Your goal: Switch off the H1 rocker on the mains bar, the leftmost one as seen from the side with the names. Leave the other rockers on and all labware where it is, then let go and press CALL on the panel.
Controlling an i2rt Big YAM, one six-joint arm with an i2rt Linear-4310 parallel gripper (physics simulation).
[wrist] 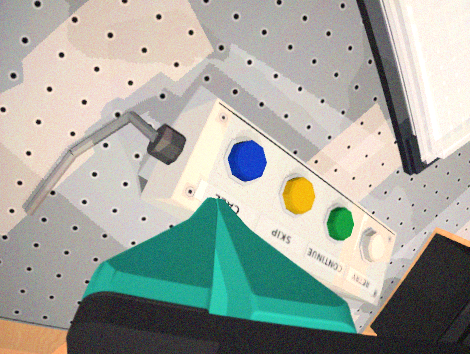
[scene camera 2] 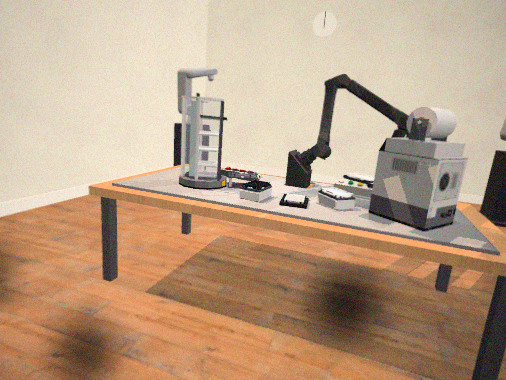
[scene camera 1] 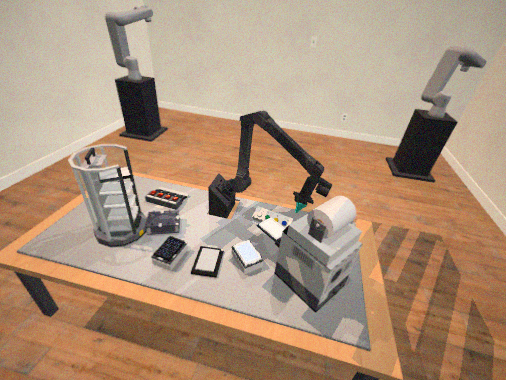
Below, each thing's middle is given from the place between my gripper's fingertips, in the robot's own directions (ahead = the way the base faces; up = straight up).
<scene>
I see my gripper 50 mm to the left of the blue button [wrist: 247, 160] and 90 mm above it. Round my hand: yellow button [wrist: 298, 194] 10 mm behind, 100 mm to the right, 90 mm below; tall rack tower [scene camera 1: 97, 169] 230 mm ahead, 890 mm to the right, 70 mm above; green button [wrist: 340, 223] 20 mm behind, 150 mm to the right, 90 mm below.
</scene>
